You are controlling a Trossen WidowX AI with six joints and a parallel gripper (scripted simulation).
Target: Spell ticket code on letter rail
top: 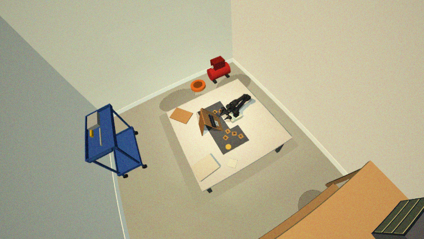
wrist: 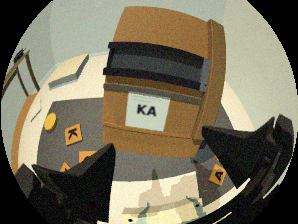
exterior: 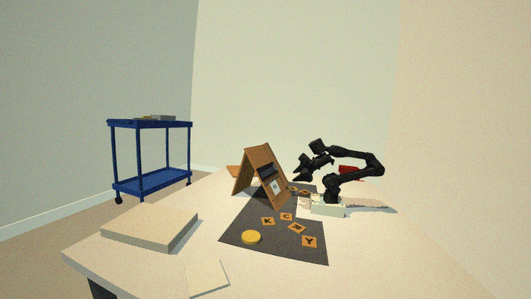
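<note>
Right now the white ticket is 90 mm ahead of my gripper tip, 20 mm to the right of it and 70 mm below it. Round my gripper tip: pale pad 250 mm ahead, 510 mm to the left, 160 mm below; yellow disc 150 mm ahead, 320 mm to the left, 150 mm below; dark mat 10 mm behind, 160 mm below.
</note>
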